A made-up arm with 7 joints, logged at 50 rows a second.
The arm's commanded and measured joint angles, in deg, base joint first. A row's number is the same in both.
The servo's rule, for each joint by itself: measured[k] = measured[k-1] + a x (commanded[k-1-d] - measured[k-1]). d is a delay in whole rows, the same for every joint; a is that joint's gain. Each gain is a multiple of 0.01, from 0.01 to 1. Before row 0 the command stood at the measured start. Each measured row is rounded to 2 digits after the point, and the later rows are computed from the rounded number. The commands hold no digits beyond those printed.
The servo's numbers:
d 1
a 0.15 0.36 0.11 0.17 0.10 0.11 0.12
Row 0, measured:
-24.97, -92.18, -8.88, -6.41, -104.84, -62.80, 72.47
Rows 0 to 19, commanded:
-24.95, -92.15, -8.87, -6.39, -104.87, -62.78, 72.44
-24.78, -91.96, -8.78, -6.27, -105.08, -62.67, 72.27
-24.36, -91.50, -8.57, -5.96, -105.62, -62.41, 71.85
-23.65, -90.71, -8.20, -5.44, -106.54, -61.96, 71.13
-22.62, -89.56, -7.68, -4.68, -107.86, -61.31, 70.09
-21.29, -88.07, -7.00, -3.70, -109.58, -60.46, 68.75
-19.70, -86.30, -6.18, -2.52, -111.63, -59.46, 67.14
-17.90, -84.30, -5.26, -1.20, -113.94, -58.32, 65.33
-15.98, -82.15, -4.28, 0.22, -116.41, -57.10, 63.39
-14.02, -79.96, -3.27, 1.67, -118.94, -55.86, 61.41
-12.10, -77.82, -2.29, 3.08, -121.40, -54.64, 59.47
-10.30, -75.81, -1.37, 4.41, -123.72, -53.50, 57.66
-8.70, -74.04, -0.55, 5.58, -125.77, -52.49, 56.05
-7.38, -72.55, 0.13, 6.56, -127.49, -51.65, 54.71
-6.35, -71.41, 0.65, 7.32, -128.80, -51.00, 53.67
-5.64, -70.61, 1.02, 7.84, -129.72, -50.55, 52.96
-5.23, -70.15, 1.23, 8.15, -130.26, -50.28, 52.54
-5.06, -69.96, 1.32, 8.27, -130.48, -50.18, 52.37
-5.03, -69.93, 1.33, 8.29, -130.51, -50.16, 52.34
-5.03, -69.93, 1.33, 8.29, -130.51, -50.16, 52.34
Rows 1 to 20, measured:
-24.97, -92.18, -8.88, -6.41, -104.84, -62.80, 72.47
-24.97, -92.17, -8.88, -6.41, -104.84, -62.80, 72.47
-24.94, -92.09, -8.87, -6.39, -104.86, -62.79, 72.45
-24.85, -91.88, -8.84, -6.32, -104.94, -62.75, 72.38
-24.67, -91.46, -8.77, -6.17, -105.10, -62.66, 72.23
-24.36, -90.78, -8.65, -5.92, -105.38, -62.51, 71.97
-23.90, -89.80, -8.47, -5.54, -105.80, -62.28, 71.58
-23.27, -88.54, -8.22, -5.03, -106.38, -61.97, 71.05
-22.46, -87.01, -7.89, -4.38, -107.14, -61.57, 70.36
-21.49, -85.26, -7.49, -3.60, -108.07, -61.08, 69.52
-20.37, -83.35, -7.03, -2.70, -109.16, -60.51, 68.55
-19.13, -81.36, -6.51, -1.72, -110.38, -59.86, 67.46
-17.81, -79.36, -5.94, -0.68, -111.71, -59.16, 66.28
-16.44, -77.44, -5.35, 0.38, -113.12, -58.43, 65.05
-15.08, -75.68, -4.75, 1.43, -114.56, -57.68, 63.81
-13.77, -74.14, -4.16, 2.43, -115.98, -56.95, 62.59
-12.55, -72.87, -3.59, 3.35, -117.35, -56.25, 61.43
-11.45, -71.89, -3.06, 4.17, -118.64, -55.59, 60.36
-10.49, -71.20, -2.58, 4.87, -119.82, -54.99, 59.40
-9.67, -70.74, -2.15, 5.45, -120.89, -54.46, 58.55

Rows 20 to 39, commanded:
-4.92, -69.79, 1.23, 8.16, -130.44, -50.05, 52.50
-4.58, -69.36, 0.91, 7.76, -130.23, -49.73, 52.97
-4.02, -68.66, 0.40, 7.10, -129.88, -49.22, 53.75
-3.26, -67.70, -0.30, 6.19, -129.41, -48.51, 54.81
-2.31, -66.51, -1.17, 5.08, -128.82, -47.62, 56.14
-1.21, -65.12, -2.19, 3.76, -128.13, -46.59, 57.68
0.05, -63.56, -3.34, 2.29, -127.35, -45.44, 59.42
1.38, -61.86, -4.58, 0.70, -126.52, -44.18, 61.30
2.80, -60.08, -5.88, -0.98, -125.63, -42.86, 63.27
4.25, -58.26, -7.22, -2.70, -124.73, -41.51, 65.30
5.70, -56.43, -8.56, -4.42, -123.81, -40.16, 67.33
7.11, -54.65, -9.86, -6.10, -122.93, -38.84, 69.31
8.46, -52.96, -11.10, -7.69, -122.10, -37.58, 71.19
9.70, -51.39, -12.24, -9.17, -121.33, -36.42, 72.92
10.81, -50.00, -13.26, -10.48, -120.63, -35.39, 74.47
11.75, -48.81, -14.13, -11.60, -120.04, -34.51, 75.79
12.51, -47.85, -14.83, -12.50, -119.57, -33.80, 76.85
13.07, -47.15, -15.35, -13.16, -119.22, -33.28, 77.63
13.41, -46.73, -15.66, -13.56, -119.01, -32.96, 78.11
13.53, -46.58, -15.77, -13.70, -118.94, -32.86, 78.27
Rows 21 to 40, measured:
-8.97, -70.45, -1.77, 5.93, -121.85, -53.99, 57.80
-8.36, -70.21, -1.44, 6.31, -122.71, -53.56, 57.16
-7.79, -69.90, -1.18, 6.56, -123.46, -53.14, 56.66
-7.22, -69.45, -1.01, 6.65, -124.10, -52.71, 56.31
-6.63, -68.82, -0.93, 6.57, -124.63, -52.25, 56.13
-5.98, -67.99, -0.96, 6.32, -125.05, -51.74, 56.13
-5.26, -66.96, -1.10, 5.88, -125.36, -51.17, 56.32
-4.46, -65.74, -1.35, 5.27, -125.56, -50.54, 56.69
-3.58, -64.34, -1.71, 4.49, -125.66, -49.84, 57.24
-2.62, -62.81, -2.17, 3.56, -125.66, -49.07, 57.96
-1.59, -61.17, -2.73, 2.50, -125.57, -48.24, 58.84
-0.50, -59.46, -3.37, 1.32, -125.39, -47.35, 59.86
0.64, -57.73, -4.08, 0.06, -125.14, -46.41, 60.99
1.81, -56.01, -4.85, -1.26, -124.84, -45.44, 62.21
2.99, -54.35, -5.66, -2.60, -124.49, -44.45, 63.50
4.16, -52.78, -6.50, -3.94, -124.10, -43.45, 64.82
5.30, -51.35, -7.34, -5.24, -123.69, -42.47, 66.14
6.38, -50.09, -8.16, -6.47, -123.28, -41.52, 67.43
7.38, -49.03, -8.95, -7.61, -122.87, -40.61, 68.65
8.28, -48.20, -9.69, -8.62, -122.48, -39.77, 69.79

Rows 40 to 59, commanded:
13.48, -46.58, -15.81, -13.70, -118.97, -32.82, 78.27
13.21, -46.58, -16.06, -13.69, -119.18, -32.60, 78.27
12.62, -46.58, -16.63, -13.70, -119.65, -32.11, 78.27
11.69, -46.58, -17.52, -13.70, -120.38, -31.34, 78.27
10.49, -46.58, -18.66, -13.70, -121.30, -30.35, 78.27
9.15, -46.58, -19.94, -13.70, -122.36, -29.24, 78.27
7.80, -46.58, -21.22, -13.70, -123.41, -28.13, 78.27
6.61, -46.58, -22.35, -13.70, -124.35, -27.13, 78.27
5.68, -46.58, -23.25, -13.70, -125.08, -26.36, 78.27
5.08, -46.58, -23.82, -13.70, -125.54, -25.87, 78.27
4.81, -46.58, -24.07, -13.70, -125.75, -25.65, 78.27
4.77, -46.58, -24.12, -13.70, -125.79, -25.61, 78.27
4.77, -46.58, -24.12, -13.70, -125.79, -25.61, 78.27
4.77, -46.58, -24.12, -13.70, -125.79, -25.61, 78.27
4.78, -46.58, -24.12, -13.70, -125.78, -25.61, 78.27
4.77, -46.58, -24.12, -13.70, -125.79, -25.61, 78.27
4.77, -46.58, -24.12, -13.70, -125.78, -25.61, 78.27
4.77, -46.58, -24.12, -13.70, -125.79, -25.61, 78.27
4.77, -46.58, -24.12, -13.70, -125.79, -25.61, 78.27
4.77, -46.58, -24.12, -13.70, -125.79, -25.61, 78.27
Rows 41 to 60, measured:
9.07, -47.62, -10.36, -9.48, -122.13, -39.01, 70.81
9.73, -47.25, -10.96, -10.20, -121.81, -38.33, 71.71
10.25, -47.01, -11.52, -10.79, -121.55, -37.70, 72.50
10.61, -46.86, -12.08, -11.28, -121.36, -37.09, 73.19
10.77, -46.76, -12.68, -11.69, -121.26, -36.46, 73.80
10.73, -46.70, -13.34, -12.03, -121.26, -35.79, 74.34
10.49, -46.66, -14.07, -12.31, -121.37, -35.07, 74.81
10.09, -46.63, -14.86, -12.55, -121.57, -34.31, 75.23
9.57, -46.61, -15.68, -12.75, -121.85, -33.52, 75.59
8.99, -46.60, -16.51, -12.91, -122.17, -32.73, 75.91
8.40, -46.59, -17.31, -13.04, -122.51, -31.98, 76.19
7.86, -46.59, -18.05, -13.15, -122.83, -31.28, 76.44
7.40, -46.59, -18.72, -13.24, -123.13, -30.66, 76.66
7.01, -46.59, -19.31, -13.32, -123.40, -30.10, 76.85
6.67, -46.59, -19.84, -13.38, -123.64, -29.61, 77.02
6.39, -46.59, -20.31, -13.43, -123.85, -29.17, 77.17
6.15, -46.59, -20.73, -13.48, -124.04, -28.78, 77.30
5.94, -46.59, -21.10, -13.52, -124.21, -28.43, 77.42
5.76, -46.59, -21.43, -13.55, -124.37, -28.12, 77.52
5.61, -46.59, -21.73, -13.58, -124.51, -27.84, 77.61

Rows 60 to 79, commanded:
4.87, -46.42, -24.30, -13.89, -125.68, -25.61, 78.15
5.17, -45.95, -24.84, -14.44, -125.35, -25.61, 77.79
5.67, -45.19, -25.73, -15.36, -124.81, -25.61, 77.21
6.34, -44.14, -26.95, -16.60, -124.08, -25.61, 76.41
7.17, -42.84, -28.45, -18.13, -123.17, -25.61, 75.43
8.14, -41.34, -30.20, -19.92, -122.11, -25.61, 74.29
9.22, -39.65, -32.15, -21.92, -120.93, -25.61, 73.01
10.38, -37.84, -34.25, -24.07, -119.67, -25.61, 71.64
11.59, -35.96, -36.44, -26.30, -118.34, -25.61, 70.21
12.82, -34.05, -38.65, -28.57, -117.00, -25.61, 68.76
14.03, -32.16, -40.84, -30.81, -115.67, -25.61, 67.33
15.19, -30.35, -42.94, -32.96, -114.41, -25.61, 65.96
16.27, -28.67, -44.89, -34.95, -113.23, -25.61, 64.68
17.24, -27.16, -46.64, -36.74, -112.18, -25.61, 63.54
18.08, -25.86, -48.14, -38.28, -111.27, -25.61, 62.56
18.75, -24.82, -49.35, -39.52, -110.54, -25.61, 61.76
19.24, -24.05, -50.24, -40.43, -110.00, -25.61, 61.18
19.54, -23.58, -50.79, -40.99, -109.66, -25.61, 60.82
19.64, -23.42, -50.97, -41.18, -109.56, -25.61, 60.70
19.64, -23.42, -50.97, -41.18, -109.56, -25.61, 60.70
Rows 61 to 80, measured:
5.48, -46.59, -21.99, -13.60, -124.64, -27.59, 77.69
5.39, -46.53, -22.24, -13.65, -124.74, -27.37, 77.75
5.36, -46.32, -22.53, -13.78, -124.80, -27.18, 77.75
5.41, -45.91, -22.88, -14.05, -124.80, -27.01, 77.69
5.55, -45.27, -23.33, -14.48, -124.73, -26.86, 77.54
5.79, -44.40, -23.89, -15.10, -124.57, -26.72, 77.29
6.14, -43.30, -24.58, -15.92, -124.32, -26.60, 76.93
6.60, -41.99, -25.41, -16.94, -123.98, -26.49, 76.46
7.17, -40.50, -26.38, -18.15, -123.55, -26.39, 75.88
7.83, -38.87, -27.49, -19.54, -123.03, -26.30, 75.20
8.58, -37.13, -28.72, -21.08, -122.43, -26.22, 74.43
9.40, -35.34, -30.05, -22.73, -121.75, -26.15, 73.58
10.27, -33.54, -31.47, -24.47, -121.02, -26.09, 72.67
11.17, -31.79, -32.95, -26.25, -120.24, -26.04, 71.71
12.08, -30.12, -34.46, -28.03, -119.43, -25.99, 70.73
12.98, -28.59, -35.96, -29.77, -118.61, -25.95, 69.75
13.85, -27.23, -37.43, -31.43, -117.80, -25.91, 68.79
14.66, -26.09, -38.84, -32.96, -117.02, -25.88, 67.88
15.39, -25.19, -40.15, -34.33, -116.28, -25.85, 67.03
16.03, -24.55, -41.34, -35.49, -115.61, -25.82, 66.27

